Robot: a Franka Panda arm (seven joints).
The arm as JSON. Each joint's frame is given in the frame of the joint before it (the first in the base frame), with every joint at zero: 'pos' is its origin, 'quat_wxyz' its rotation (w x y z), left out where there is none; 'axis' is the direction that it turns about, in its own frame. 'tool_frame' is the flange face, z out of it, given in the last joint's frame.
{
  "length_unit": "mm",
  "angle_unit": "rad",
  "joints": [
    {
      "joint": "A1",
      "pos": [
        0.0,
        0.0,
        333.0
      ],
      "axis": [
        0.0,
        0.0,
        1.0
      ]
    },
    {
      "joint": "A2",
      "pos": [
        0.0,
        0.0,
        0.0
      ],
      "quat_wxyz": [
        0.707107,
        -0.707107,
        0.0,
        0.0
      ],
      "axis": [
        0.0,
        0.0,
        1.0
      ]
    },
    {
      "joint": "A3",
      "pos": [
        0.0,
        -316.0,
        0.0
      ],
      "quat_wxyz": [
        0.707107,
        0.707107,
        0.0,
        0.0
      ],
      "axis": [
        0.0,
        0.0,
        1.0
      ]
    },
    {
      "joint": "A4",
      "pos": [
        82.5,
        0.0,
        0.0
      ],
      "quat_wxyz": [
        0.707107,
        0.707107,
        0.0,
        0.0
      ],
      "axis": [
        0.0,
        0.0,
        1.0
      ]
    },
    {
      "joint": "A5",
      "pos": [
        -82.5,
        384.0,
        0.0
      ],
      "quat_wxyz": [
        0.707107,
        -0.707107,
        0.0,
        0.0
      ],
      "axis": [
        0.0,
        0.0,
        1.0
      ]
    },
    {
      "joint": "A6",
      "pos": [
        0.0,
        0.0,
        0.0
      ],
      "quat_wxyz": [
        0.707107,
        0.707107,
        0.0,
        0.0
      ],
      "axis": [
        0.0,
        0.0,
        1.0
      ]
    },
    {
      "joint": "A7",
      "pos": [
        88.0,
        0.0,
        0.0
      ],
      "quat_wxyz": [
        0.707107,
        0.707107,
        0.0,
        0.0
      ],
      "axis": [
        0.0,
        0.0,
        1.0
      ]
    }
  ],
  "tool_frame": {
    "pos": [
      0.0,
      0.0,
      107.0
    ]
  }
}
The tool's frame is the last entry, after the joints.
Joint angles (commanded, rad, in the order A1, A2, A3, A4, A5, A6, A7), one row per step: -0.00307, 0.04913, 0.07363, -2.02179, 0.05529, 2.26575, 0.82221; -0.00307, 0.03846, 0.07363, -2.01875, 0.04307, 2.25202, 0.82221; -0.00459, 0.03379, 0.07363, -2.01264, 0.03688, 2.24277, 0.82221; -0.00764, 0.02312, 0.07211, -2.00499, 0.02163, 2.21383, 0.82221; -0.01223, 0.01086, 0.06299, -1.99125, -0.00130, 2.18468, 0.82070; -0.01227, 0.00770, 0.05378, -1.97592, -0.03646, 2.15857, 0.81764; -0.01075, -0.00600, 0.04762, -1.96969, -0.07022, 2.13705, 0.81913; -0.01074, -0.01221, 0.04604, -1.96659, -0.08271, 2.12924, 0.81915; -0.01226, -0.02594, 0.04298, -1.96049, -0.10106, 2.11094, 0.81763; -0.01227, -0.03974, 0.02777, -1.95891, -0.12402, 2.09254, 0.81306; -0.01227, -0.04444, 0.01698, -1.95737, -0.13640, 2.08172, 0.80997; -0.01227, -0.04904, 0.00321, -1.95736, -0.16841, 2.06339, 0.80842; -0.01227, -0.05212, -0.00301, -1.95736, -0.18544, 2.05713, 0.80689; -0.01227, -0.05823, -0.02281, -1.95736, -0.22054, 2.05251, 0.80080; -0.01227, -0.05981, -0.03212, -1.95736, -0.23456, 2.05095, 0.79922; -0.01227, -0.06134, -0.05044, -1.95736, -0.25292, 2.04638, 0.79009; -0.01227, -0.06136, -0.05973, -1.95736, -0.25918, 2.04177, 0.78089; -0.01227, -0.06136, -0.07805, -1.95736, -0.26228, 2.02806, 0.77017; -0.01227, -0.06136, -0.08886, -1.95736, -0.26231, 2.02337, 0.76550
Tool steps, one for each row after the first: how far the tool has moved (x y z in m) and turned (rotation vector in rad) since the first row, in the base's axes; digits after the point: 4 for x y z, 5 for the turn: -0.0018, -0.0003, 0.0062, -0.01120, -0.00078, 0.00641; -0.0020, -0.0013, 0.0108, -0.01675, -0.00269, 0.00808; -0.0042, -0.0043, 0.0176, -0.03144, 0.00700, 0.01127; -0.0055, -0.0129, 0.0283, -0.05340, 0.00906, 0.00914; -0.0054, -0.0196, 0.0348, -0.08681, 0.01514, 0.01687; -0.0082, -0.0239, 0.0436, -0.11884, 0.01541, 0.02272; -0.0093, -0.0254, 0.0479, -0.13087, 0.01344, 0.02509; -0.0121, -0.0290, 0.0568, -0.14937, 0.01147, 0.02687; -0.0157, -0.0391, 0.0636, -0.17240, 0.01494, 0.02228; -0.0173, -0.0460, 0.0660, -0.18467, 0.02020, 0.01771; -0.0198, -0.0558, 0.0669, -0.21524, 0.03462, 0.01449; -0.0210, -0.0604, 0.0682, -0.23154, 0.03827, 0.01444; -0.0230, -0.0736, 0.0714, -0.26475, 0.03926, 0.01056; -0.0237, -0.0796, 0.0723, -0.27770, 0.04059, 0.00684; -0.0252, -0.0911, 0.0729, -0.29534, 0.04710, 0.00269; -0.0261, -0.0968, 0.0725, -0.30207, 0.05398, 0.00405; -0.0285, -0.1076, 0.0711, -0.30501, 0.07149, -0.00380; -0.0297, -0.1138, 0.0707, -0.30463, 0.07825, -0.01028
